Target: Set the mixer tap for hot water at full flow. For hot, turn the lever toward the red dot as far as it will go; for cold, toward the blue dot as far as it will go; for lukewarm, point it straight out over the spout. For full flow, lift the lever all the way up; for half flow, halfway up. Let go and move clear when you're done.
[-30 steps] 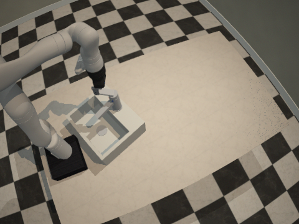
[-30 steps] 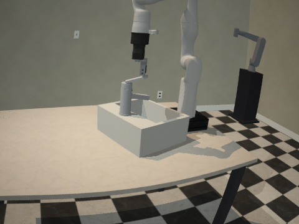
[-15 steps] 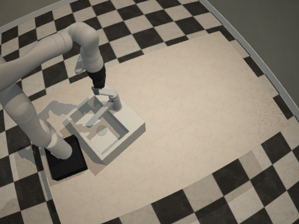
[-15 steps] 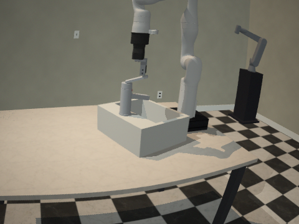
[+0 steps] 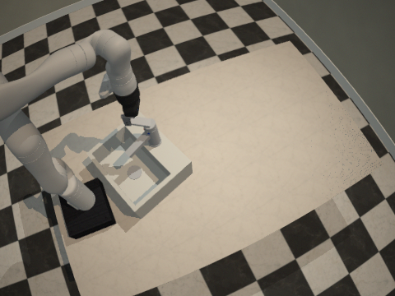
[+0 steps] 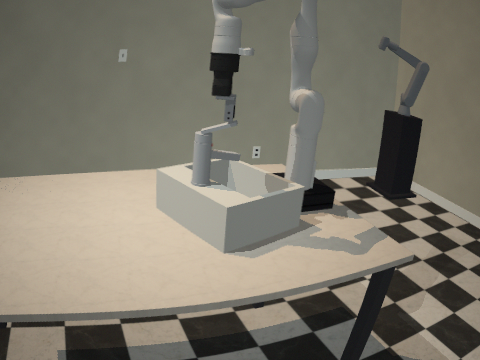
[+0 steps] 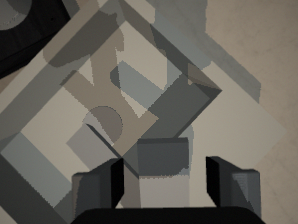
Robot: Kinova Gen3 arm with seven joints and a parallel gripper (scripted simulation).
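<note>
Now: the lever 40 mm below my hand, 20 mm ahead of it and 10 mm to the right of it. The rest, counted from my hand: white sink basin (290 mm below, 70 mm to the right, 50 mm behind).
</note>
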